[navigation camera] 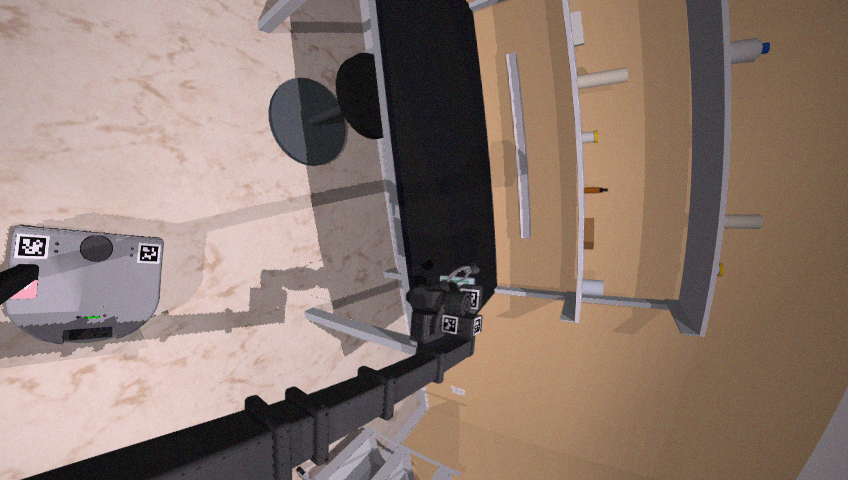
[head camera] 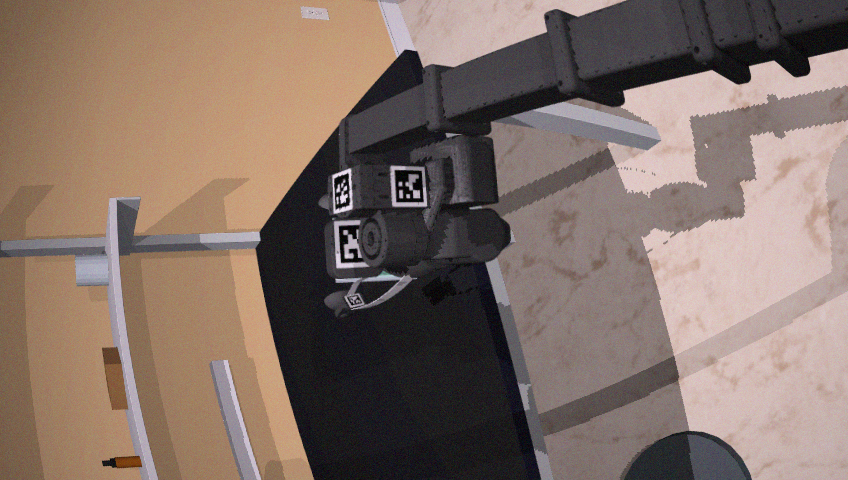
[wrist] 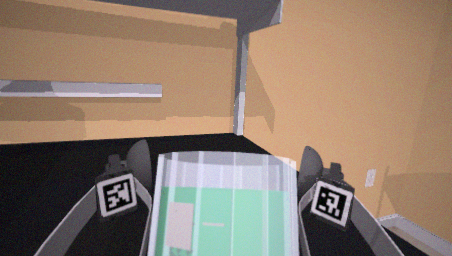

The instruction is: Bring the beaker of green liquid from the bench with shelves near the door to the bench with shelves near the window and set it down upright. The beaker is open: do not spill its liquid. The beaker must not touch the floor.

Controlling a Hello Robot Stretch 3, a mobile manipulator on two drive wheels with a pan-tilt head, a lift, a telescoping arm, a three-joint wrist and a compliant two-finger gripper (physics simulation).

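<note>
The clear beaker (wrist: 225, 220) holds green liquid and looks upright in the wrist view; its liquid line is nearly level. A pale green sliver of it shows below the wrist in the head view and in the navigation view. My gripper (wrist: 224, 162) is shut on the beaker, one finger at each side. It is over the right end of the black bench top (head camera: 386, 368) (navigation camera: 446, 148) (wrist: 75, 175), under the shelves' level. The beaker's base is hidden, so I cannot tell whether it touches the bench. No window or door shows.
A grey shelf (head camera: 121, 297) (navigation camera: 574, 118) carries a brown box (head camera: 116, 378) (navigation camera: 588, 233), an orange marker (head camera: 126, 462) (navigation camera: 593, 190) and a pale cup (head camera: 91, 270) (navigation camera: 592, 287). A shelf post (wrist: 240, 85) stands behind the beaker. A round stool (navigation camera: 357, 95) is at the bench front.
</note>
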